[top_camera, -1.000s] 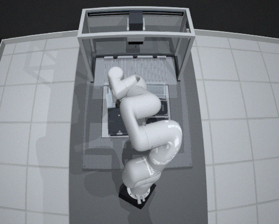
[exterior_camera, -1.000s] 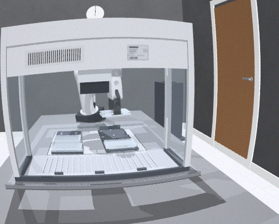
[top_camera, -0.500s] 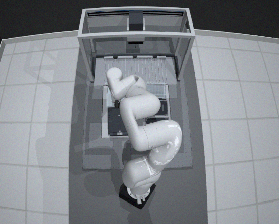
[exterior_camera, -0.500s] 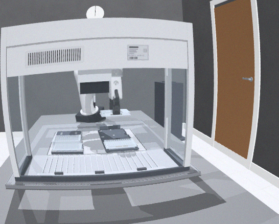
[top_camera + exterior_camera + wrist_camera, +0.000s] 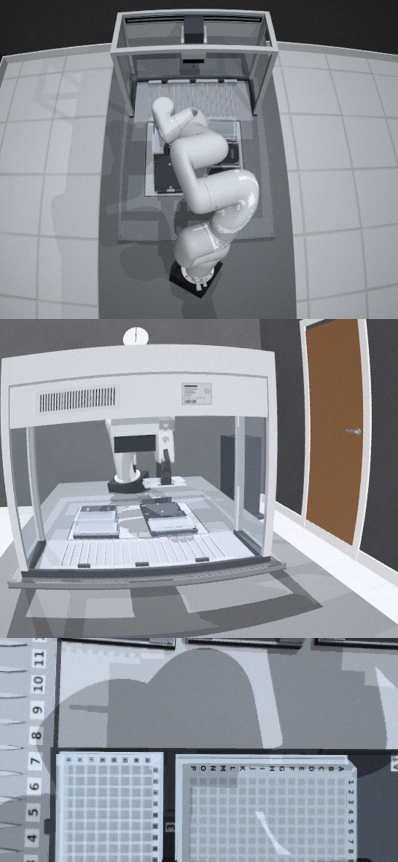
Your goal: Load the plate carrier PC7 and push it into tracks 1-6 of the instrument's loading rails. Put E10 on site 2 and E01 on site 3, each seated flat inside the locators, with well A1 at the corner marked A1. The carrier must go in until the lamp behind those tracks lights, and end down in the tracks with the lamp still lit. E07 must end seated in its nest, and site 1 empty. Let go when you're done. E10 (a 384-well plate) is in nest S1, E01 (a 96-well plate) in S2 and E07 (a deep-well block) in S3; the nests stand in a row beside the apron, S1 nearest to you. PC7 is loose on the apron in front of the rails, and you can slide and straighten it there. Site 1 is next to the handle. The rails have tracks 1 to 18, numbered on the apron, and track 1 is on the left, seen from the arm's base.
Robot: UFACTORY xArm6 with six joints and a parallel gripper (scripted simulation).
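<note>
Right now the dark plate carrier PC7 is 120 mm below my hand and 10 mm behind it. Round my hand: dark nest S2 (230 mm to the right, 130 mm below, 30 mm behind); deep-well block E07 (240 mm to the right, 100 mm below, 70 mm ahead); nest S1 (210 mm to the right, 140 mm behind, 130 mm below).
</note>
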